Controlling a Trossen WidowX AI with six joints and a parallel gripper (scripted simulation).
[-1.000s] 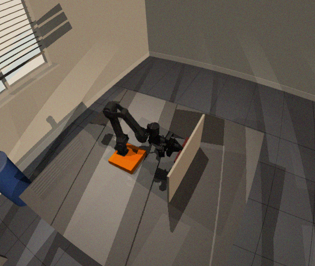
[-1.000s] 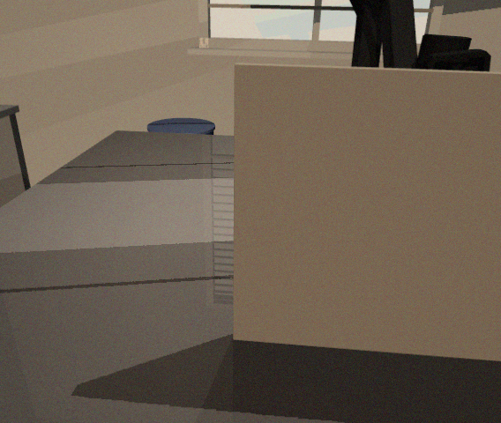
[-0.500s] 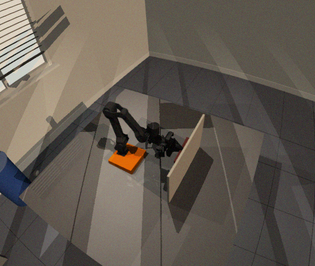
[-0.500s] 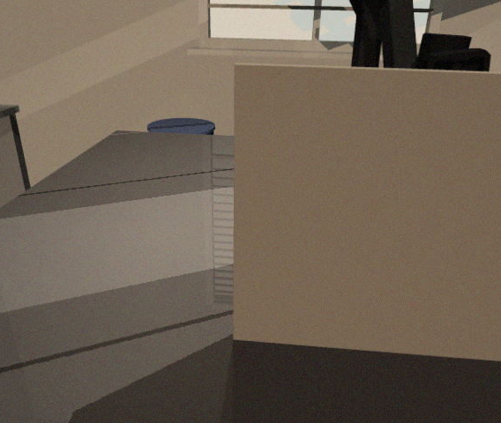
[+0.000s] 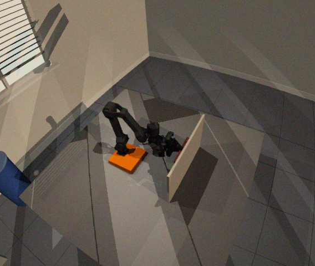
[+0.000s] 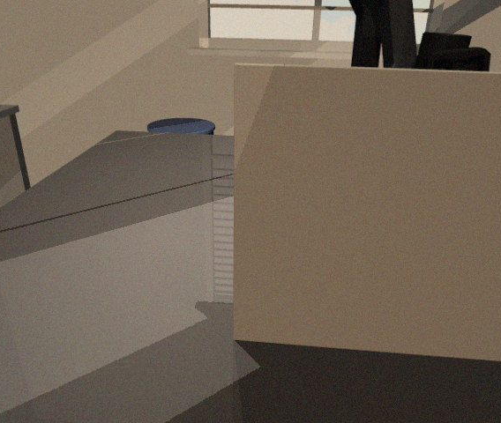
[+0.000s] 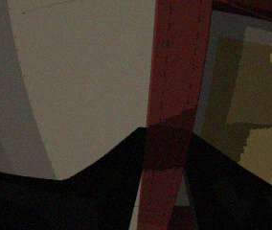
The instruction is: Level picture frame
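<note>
Now: gripper tip 1 cm to the right of the picture frame and 5 cm above it. The rest, counted from my gripper tip: beige wall panel: 2 cm ahead, 7 cm below.
</note>
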